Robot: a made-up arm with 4 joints.
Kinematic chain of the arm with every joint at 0, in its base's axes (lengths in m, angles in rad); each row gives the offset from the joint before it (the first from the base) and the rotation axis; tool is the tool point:
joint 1: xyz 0 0 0.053 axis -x
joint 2: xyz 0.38 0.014 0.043 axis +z
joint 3: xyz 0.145 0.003 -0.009 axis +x
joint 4: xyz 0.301 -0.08 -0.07 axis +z
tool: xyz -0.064 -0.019 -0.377
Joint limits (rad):
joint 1: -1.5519..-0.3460
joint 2: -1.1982..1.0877
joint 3: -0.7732..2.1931
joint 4: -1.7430..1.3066
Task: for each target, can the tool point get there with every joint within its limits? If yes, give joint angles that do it. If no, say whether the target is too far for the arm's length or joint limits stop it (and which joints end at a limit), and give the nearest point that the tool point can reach.
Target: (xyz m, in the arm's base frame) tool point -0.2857 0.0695 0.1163
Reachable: no: joint limits stop it (at a limit: joint 2) | nearest point 0.1514 0.4158 0.4317 | short by 0.641 m
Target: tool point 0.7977 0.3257 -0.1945
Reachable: yes | joints -0.4933 0.7856 -0.3739 -1.2053
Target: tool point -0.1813 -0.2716 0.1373
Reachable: no: joint limits stop it (at a limit: joint 1, joint 2, joint 3) | nearest point 0.1520 -0.4086 -0.3026 | short by 0.569 m
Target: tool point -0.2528 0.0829 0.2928
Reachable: no: joint limits stop it (at a limit: joint 2) | nearest point 0.1509 0.1839 0.5850 | short by 0.508 m
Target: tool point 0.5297 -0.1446 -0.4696
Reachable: yes | joints -0.5849 -0.7197 -0.4262 -0.9043
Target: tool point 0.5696 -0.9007 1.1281
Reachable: no: too far | nearest point 0.4830 -0.2724 0.6392 | short by 0.801 m
